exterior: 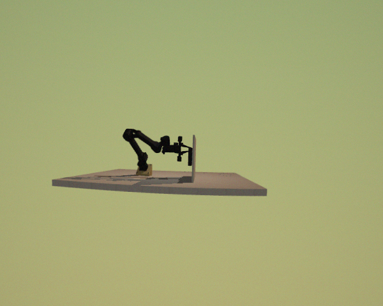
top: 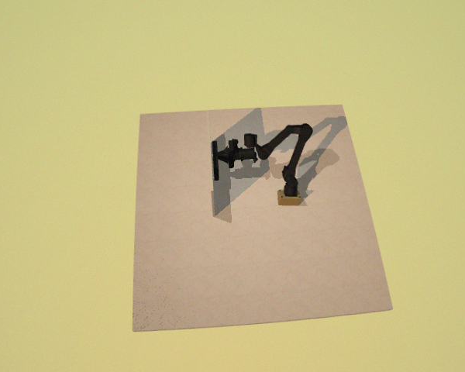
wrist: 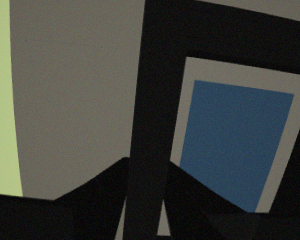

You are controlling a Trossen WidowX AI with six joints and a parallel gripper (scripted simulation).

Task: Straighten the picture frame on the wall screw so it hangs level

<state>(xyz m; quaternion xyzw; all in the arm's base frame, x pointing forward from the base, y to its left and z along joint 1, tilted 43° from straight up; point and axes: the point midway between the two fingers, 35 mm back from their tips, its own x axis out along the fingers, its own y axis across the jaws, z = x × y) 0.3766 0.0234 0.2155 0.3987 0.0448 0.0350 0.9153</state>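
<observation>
The picture frame is 5 cm below my gripper tip. Also, from my gripper tip: wall panel: 1 cm ahead, 1 cm to the left, 7 cm below.
</observation>
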